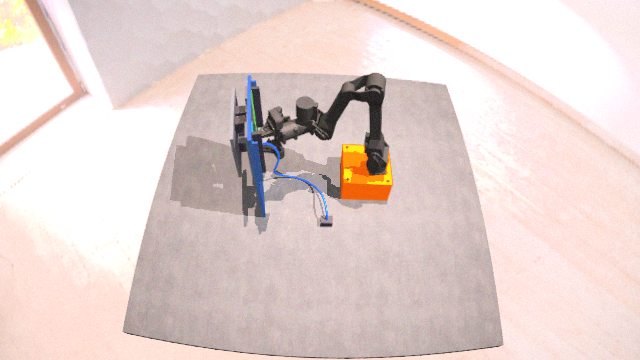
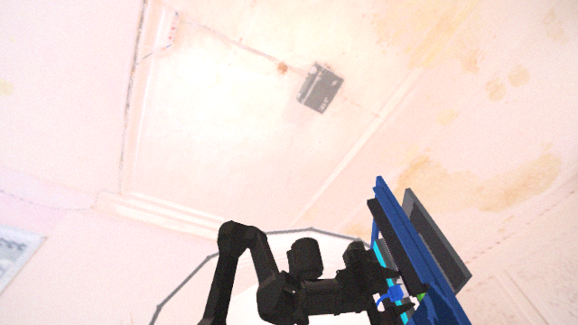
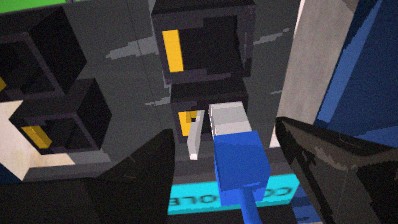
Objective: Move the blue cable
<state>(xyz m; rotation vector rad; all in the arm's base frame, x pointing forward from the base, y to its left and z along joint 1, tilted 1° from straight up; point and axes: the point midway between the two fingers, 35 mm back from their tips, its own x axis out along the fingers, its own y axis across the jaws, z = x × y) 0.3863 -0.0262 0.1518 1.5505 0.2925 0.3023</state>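
My gripper tip is 1 cm below the cable plug. From my gripper tip the other things lie so: black block (23 cm behind, 16 cm to the left, 24 cm below).
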